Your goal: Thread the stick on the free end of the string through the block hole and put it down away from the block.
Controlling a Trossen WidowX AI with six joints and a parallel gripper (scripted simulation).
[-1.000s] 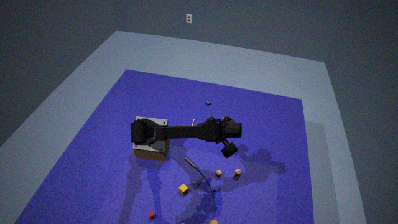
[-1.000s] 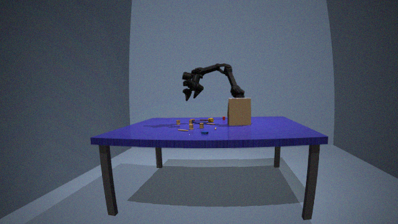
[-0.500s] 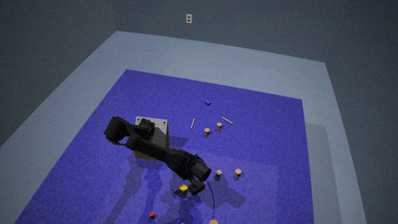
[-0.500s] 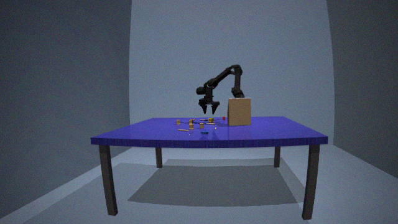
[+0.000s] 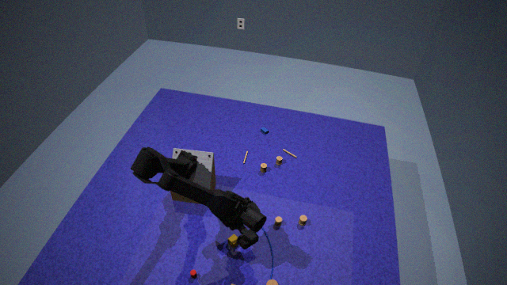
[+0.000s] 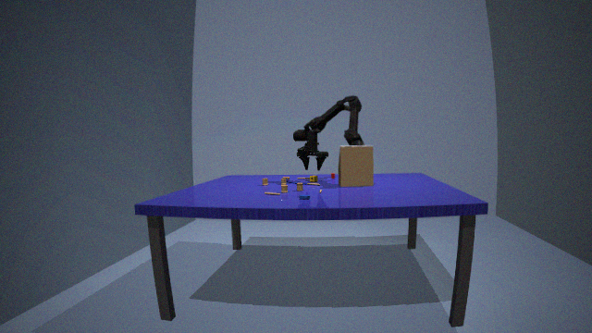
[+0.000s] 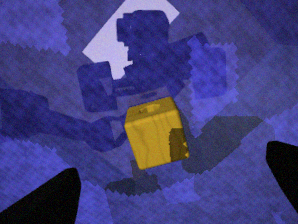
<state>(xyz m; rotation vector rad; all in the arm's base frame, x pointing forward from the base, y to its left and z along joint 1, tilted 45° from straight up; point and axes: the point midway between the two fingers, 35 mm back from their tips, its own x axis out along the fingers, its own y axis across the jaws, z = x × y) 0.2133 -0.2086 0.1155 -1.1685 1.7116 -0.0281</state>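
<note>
Now: gripper tip 4 cm above the yellow wooden block and 1 cm past it. Round my gripper tip: red object: 14 cm to the right, 12 cm behind, 5 cm below; thin wooden stick: 15 cm to the left, 6 cm below, 2 cm ahead; round wooden button: 15 cm to the right, 14 cm ahead, 5 cm below.
</note>
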